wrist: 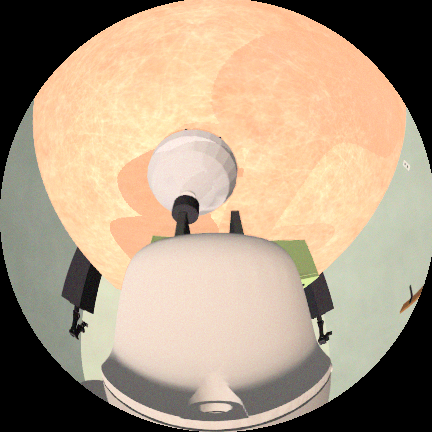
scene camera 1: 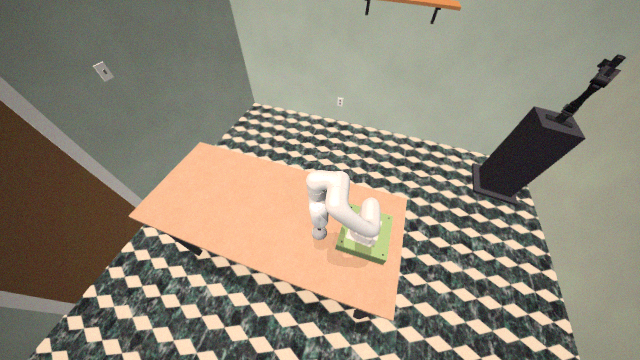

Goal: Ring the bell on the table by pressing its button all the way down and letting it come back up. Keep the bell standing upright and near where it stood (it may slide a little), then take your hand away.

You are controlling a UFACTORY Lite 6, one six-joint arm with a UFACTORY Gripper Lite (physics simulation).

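Frame: origin at the arm's base, x ahead, y left, z up, level; metres.
Seen in the pictures: hand, its tool point: [wrist: 209, 236].
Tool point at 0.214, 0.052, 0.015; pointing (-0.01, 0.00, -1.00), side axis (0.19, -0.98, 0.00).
Note:
Offsets run from my tool point to a thing's top centre, as dx, dy, dz. Level surfaces: height alone.
The bell, a light grey dome {-0.009, +0.014, -0.024} [scene camera 1: 319, 234] [wrist: 200, 162], stands upright on the orange table {dz -0.090} [scene camera 1: 235, 200] [wrist: 120, 85]. Its black button {-0.009, +0.014, -0.024} [wrist: 185, 206] stands up from the top of the dome in the wrist view. My gripper [wrist: 210, 216] is open, with two dark fingers apart and nothing held between them. The button is in line with the left finger's tip in the wrist view, not midway between the fingers; I cannot tell whether they touch. In the scene view the end of the arm is right at the bell and the fingers cannot be made out.
The green base plate [scene camera 1: 382, 242] [wrist: 297, 255] carries the arm's base, to the right of the bell in the scene view. A dark pedestal [scene camera 1: 522, 155] with a black arm on it stands on the floor beyond the table. An orange shelf [scene camera 1: 415, 4] is on the wall.

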